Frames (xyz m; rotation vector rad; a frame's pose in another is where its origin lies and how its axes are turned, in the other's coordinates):
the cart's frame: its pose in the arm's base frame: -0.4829 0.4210 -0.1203 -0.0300 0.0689 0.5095
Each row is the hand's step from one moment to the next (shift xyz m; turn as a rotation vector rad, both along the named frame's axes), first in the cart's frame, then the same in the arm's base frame.
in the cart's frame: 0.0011 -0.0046 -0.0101 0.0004 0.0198 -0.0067
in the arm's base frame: 0.0026 -0.0039 -0.0101 -0.0097 0.0172 -0.0069
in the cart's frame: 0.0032 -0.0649 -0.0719 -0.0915 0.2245 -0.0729
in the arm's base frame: 0.0303 -0.0584 -0.0712 -0.1936 0.1481 -0.0686
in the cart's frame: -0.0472 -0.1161 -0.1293 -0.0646 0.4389 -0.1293
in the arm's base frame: 0.0080 -0.1302 -0.1241 -0.2781 0.3456 -0.1293
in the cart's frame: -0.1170 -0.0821 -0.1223 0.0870 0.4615 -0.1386
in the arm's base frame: -0.0689 -0.1341 -0.1124 -0.1577 0.4387 -0.1499
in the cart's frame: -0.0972 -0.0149 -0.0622 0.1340 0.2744 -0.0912
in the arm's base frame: -0.0810 -0.0631 -0.0547 -0.0226 0.3004 -0.1039
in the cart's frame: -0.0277 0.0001 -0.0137 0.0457 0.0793 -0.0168
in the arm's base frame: -0.0250 -0.0140 -0.0116 0.0001 0.0906 -0.0210
